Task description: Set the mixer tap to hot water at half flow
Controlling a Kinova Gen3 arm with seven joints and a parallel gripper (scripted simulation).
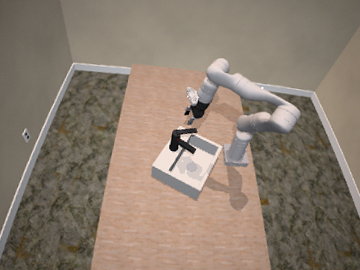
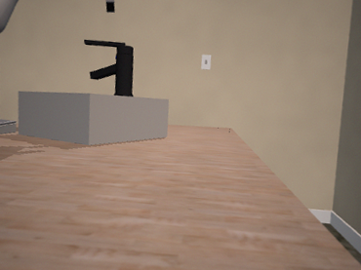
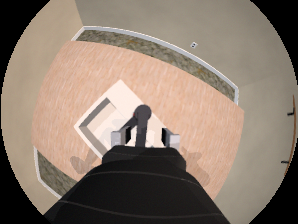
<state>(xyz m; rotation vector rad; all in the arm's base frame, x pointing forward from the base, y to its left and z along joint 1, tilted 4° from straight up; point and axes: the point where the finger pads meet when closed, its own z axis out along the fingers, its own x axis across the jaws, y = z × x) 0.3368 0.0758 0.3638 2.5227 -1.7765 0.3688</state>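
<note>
The lever lies 120 mm below my hand, 10 mm to the right of it and 10 mm behind it. Also, from my hand: white sink block (350 mm below, 60 mm to the left, 60 mm behind); then black mixer tap (160 mm below, 20 mm ahead, 10 mm to the left).
</note>
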